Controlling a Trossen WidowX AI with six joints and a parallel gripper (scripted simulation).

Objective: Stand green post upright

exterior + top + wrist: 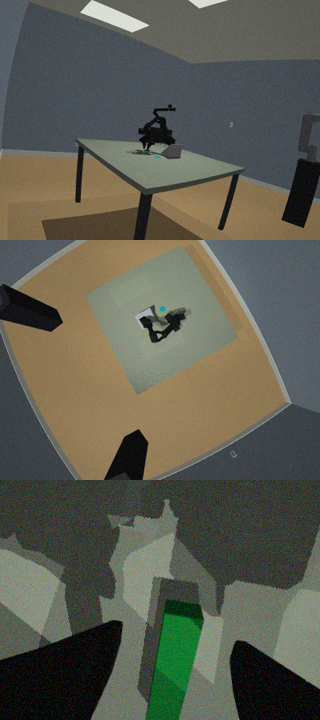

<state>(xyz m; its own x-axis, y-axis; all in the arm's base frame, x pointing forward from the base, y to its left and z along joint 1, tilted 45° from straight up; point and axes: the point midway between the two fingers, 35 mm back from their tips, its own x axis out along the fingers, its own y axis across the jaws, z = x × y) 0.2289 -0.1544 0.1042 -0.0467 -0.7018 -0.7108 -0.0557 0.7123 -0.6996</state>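
Right now the cyan circle is 210 mm to the left of my gripper tip, 20 mm below it and 20 mm ahead of it. From my gripper tip the other things lie so: green post: 20 mm behind, 10 mm below.
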